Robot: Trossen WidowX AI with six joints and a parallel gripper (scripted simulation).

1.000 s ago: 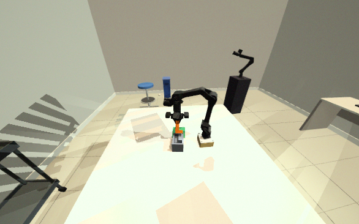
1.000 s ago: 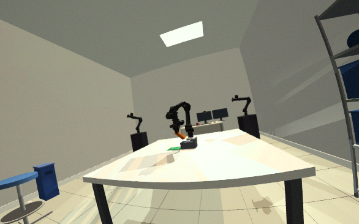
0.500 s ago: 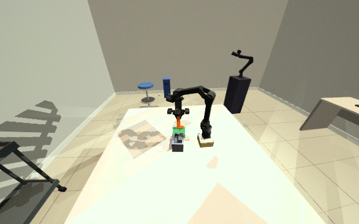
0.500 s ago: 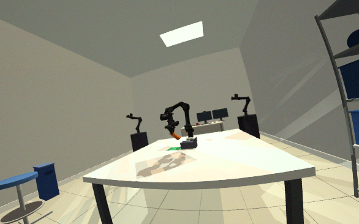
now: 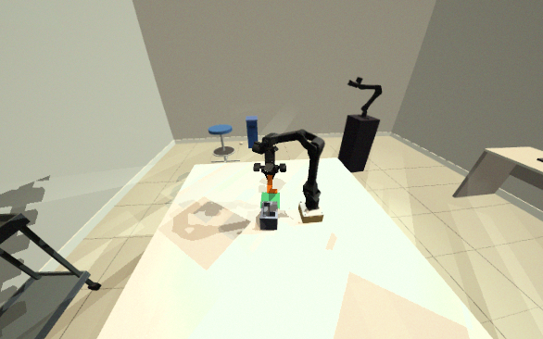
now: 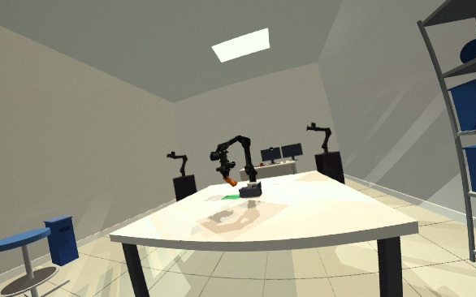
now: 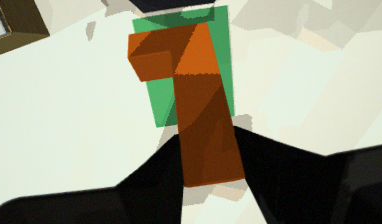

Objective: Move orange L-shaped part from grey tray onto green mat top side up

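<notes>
The green mat lies 20 mm to the left of my gripper tip and 160 mm below it. Also, from my gripper tip: orange L-shaped part: 10 mm behind, 30 mm to the left, 30 mm below.
</notes>
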